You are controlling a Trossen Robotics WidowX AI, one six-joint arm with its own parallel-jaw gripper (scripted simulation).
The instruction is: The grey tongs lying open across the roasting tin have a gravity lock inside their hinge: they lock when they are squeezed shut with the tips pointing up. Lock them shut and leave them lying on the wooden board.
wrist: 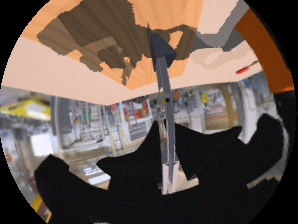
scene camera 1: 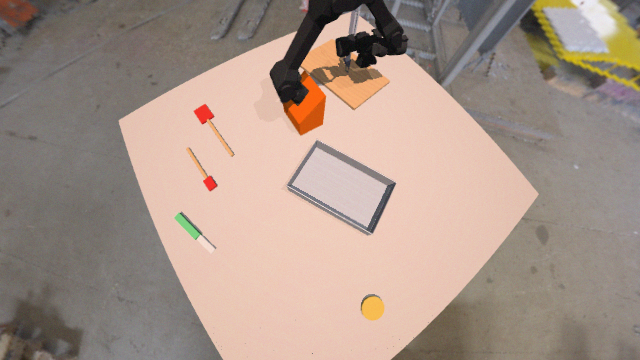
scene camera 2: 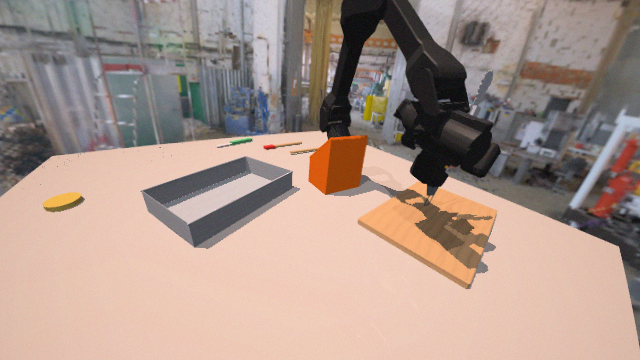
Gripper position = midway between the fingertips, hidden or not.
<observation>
I see my gripper (scene camera 2: 456, 158), a wooden board (scene camera 1: 356, 86) and a grey roasting tin (scene camera 2: 197, 206).
My gripper is seen too in the wrist view (wrist: 160, 122) and in scene camera 1 (scene camera 1: 346, 39). The wooden board is seen too in the wrist view (wrist: 117, 46). The grey roasting tin is seen too in scene camera 1 (scene camera 1: 349, 190).
</observation>
